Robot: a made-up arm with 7 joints.
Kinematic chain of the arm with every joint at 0, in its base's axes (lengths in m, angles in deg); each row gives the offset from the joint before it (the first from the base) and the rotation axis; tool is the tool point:
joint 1: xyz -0.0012 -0.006 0.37 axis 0 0.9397 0.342
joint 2: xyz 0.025 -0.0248 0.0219 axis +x
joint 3: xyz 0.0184 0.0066 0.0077 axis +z
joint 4: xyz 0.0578 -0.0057 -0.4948 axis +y
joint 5: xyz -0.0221 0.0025 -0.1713 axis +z
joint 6: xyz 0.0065 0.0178 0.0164 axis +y
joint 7: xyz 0 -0.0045 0.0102 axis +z
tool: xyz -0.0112 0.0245 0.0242
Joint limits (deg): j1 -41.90..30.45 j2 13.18..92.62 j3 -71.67..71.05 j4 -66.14..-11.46 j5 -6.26..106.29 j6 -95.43..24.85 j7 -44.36..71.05
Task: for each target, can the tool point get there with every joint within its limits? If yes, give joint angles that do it. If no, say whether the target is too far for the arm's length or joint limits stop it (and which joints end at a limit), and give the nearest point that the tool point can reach.
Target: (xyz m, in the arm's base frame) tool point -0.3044 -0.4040 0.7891
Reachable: no: joint limits stop it (at a limit: joint 1, joint 2, joint 4, joint 5, joint 6, joint 7) | nearest point 0.0229 0.4756 0.6372 | short by 0.951 m
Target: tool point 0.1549 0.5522 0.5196
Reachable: yes | joints -29.49 82.69 54.40 -61.54 11.15 -18.79 26.73
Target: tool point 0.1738 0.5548 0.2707
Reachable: yes | joints -2.14 71.38 28.98 -60.99 78.83 -2.33 8.36
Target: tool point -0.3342 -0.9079 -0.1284
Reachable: no: too far | nearest point -0.1979 -0.1108 -0.1947 | short by 0.811 m
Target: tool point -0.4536 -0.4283 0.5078
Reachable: no: joint limits stop it (at a limit: joint 1, joint 2, joint 3, joint 4, joint 5, joint 7) | nearest point -0.2070 -0.0853 -0.1609 | short by 0.791 m
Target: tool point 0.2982 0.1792 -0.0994
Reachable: yes | joints -13.96 24.76 -10.84 -55.27 47.65 7.88 55.84
